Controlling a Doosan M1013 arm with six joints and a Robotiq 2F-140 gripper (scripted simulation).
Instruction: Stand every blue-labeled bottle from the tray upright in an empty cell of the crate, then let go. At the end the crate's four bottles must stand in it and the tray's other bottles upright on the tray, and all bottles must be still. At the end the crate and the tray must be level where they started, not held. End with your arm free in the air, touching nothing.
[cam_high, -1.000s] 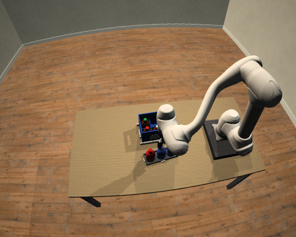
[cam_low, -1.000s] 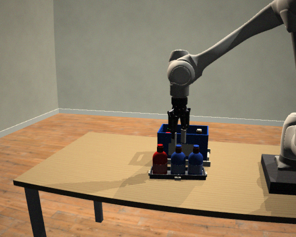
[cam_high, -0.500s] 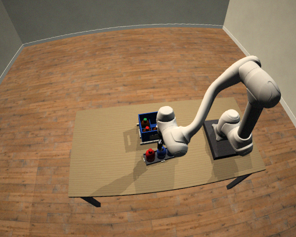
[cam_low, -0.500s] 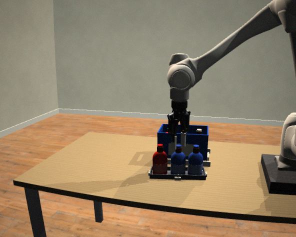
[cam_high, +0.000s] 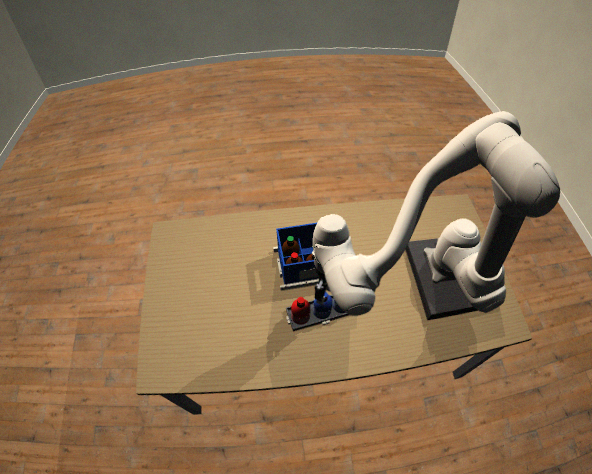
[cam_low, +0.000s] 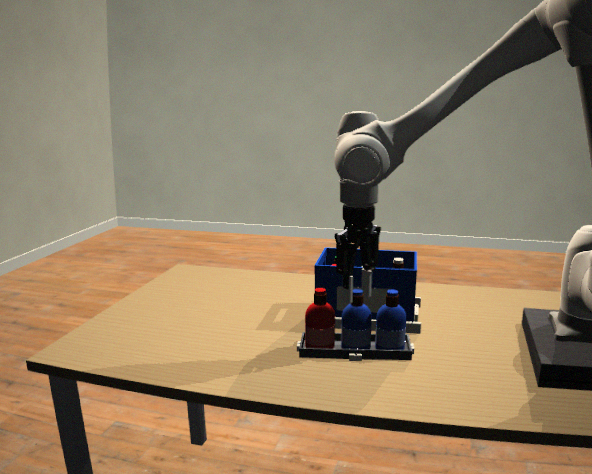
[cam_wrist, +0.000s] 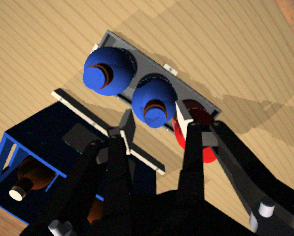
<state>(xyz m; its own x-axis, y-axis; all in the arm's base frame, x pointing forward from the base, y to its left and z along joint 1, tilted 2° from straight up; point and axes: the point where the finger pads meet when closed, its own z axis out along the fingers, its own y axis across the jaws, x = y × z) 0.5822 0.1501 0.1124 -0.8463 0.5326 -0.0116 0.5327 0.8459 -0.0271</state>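
My hand is 9 cm short of the red-labeled bottle, 2 cm to the right of it and 9 cm above it. Also, from my hand: dark tray: 16 cm below; blue crate: 2 cm ahead, 23 cm to the right, 9 cm below.
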